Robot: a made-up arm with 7 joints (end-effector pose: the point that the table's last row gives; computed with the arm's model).
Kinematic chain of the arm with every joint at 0, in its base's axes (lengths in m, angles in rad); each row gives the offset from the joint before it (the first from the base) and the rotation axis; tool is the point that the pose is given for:
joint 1: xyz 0 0 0.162 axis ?
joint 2: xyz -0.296 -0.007 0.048 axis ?
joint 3: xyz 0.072 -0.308 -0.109 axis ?
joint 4: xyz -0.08 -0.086 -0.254 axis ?
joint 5: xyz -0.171 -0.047 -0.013 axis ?
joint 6: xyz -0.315 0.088 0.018 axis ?
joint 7: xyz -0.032 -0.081 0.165 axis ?
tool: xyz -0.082 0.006 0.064
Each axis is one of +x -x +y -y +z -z.
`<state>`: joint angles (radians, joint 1 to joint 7).
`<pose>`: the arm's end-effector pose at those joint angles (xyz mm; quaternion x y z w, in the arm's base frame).
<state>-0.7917 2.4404 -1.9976 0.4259 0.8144 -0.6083 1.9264</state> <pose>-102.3 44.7 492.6 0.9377 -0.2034 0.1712 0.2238</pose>
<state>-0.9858 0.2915 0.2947 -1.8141 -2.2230 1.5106 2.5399</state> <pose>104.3 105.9 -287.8 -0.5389 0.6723 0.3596 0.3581</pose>
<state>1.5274 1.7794 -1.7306 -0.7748 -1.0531 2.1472 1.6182</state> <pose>-300.5 -373.2 -14.7 -0.5737 -0.6006 0.5553 0.0421</pose>
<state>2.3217 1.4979 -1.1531 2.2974 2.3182 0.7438 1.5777</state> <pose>-34.8 -320.7 -273.9 0.5009 0.6949 -0.3801 0.3490</pose>
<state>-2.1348 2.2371 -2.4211 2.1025 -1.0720 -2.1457 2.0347</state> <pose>-258.9 527.1 -10.7 0.8138 -0.4819 0.3212 0.0478</pose>
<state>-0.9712 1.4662 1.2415 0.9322 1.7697 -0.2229 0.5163</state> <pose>468.9 -290.7 -170.8 0.1605 0.4669 -0.8523 0.1729</pose>
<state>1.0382 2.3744 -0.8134 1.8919 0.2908 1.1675 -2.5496</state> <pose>-234.6 874.6 -490.2 -0.7629 -0.5733 -0.1538 0.2561</pose>
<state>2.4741 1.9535 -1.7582 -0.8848 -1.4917 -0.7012 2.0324</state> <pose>-25.9 62.8 268.8 0.4196 0.5547 0.6150 0.3715</pose>
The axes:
joint 1: +y
joint 2: +z
joint 3: +x
joint 4: -y
joint 5: +z
joint 6: -y
joint 7: +z

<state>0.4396 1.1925 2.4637 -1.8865 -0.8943 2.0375 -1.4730</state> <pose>292.0 -254.4 19.3 0.3109 0.7828 -0.1757 0.5096</pose>
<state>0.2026 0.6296 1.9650 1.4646 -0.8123 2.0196 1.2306</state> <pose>-361.4 355.7 665.9 -0.2937 -0.0426 -0.5468 0.7829</pose>
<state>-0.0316 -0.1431 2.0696 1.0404 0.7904 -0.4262 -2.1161</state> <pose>-633.6 255.1 104.8 0.6787 0.3036 -0.6360 0.2065</pose>
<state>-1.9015 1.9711 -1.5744 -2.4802 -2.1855 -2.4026 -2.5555</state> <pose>16.3 49.0 285.8 0.6918 0.6647 -0.2739 0.0670</pose>
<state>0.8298 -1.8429 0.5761 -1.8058 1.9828 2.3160 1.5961</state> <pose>-982.1 342.5 359.6 -0.3166 -0.6755 -0.3528 0.5649</pose>
